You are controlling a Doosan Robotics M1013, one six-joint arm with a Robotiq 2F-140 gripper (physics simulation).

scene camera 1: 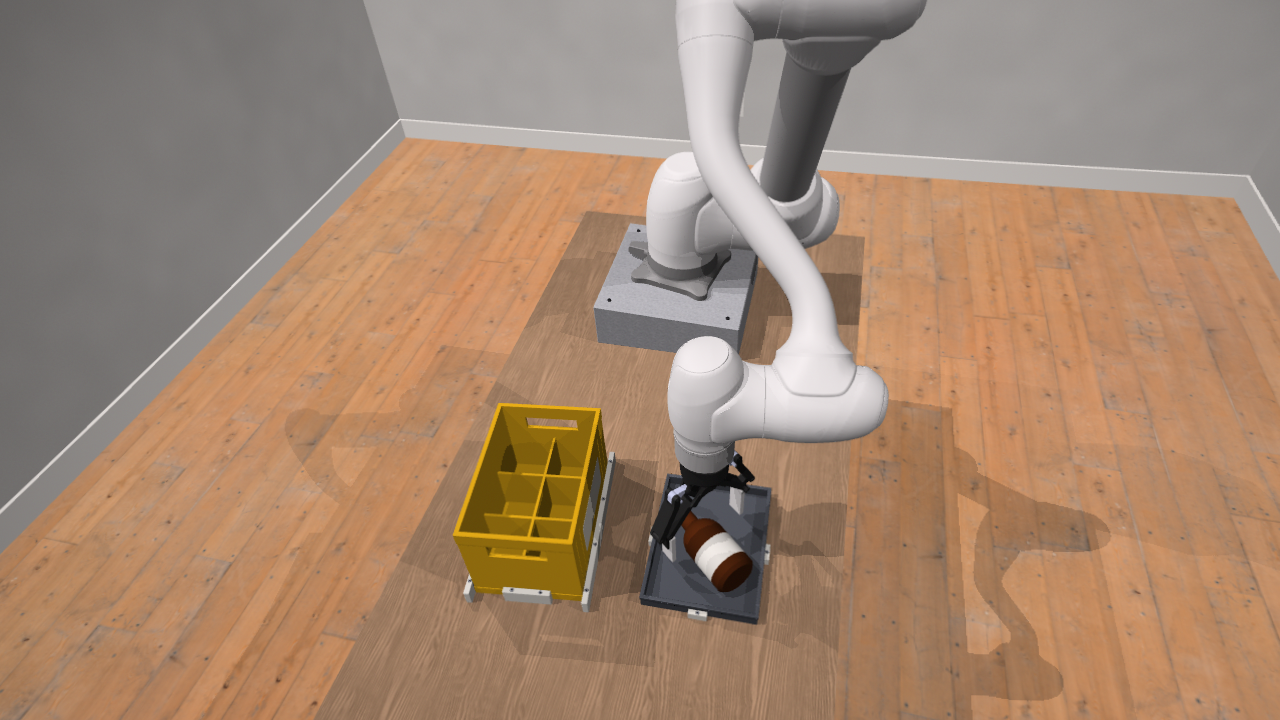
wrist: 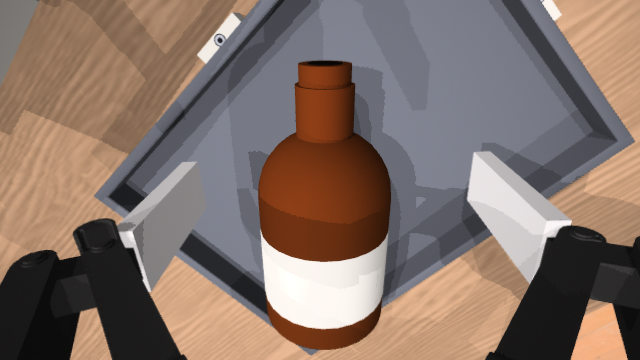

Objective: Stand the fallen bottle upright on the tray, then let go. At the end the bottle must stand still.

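Pixels of known places: gripper, fingertip midpoint: [scene camera 1: 703,531] [wrist: 333,180]; arm's base, link origin: [scene camera 1: 681,267].
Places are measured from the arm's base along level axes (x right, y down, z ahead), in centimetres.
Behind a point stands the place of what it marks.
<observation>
The brown bottle [scene camera 1: 718,555] @[x -33.9, y 2.5, z 64.7 cm] [wrist: 324,200] @[x -29.0, y 2.5, z 60.3 cm] with a white label lies on its side on the dark grey tray [scene camera 1: 669,589] @[x -27.3, y 9.6, z 69.9 cm] [wrist: 500,100] @[x -31.7, y 9.6, z 49.9 cm]. In the scene view its neck points to the back left and its base to the front right. My gripper [scene camera 1: 703,523] @[x -29.4, y 5.1, z 60.0 cm] [wrist: 333,180] @[x -29.4, y 5.1, z 60.0 cm] is open and points down over the tray. Its light finger pads stand wide apart on both sides of the bottle, with a gap on each side in the wrist view. In the scene view a black finger partly hides the neck.
A yellow crate [scene camera 1: 528,571] @[x -7.2, y 1.9, z 79.8 cm] with compartments stands left of the tray, with light brackets along its base. Small light blocks sit against the tray's outer edges, such as the front block [scene camera 1: 697,615] @[x -33.4, y 8.8, z 72.6 cm]. The robot's grey base block [scene camera 1: 666,327] @[x -3.7, y 2.8, z 17.2 cm] stands behind.
</observation>
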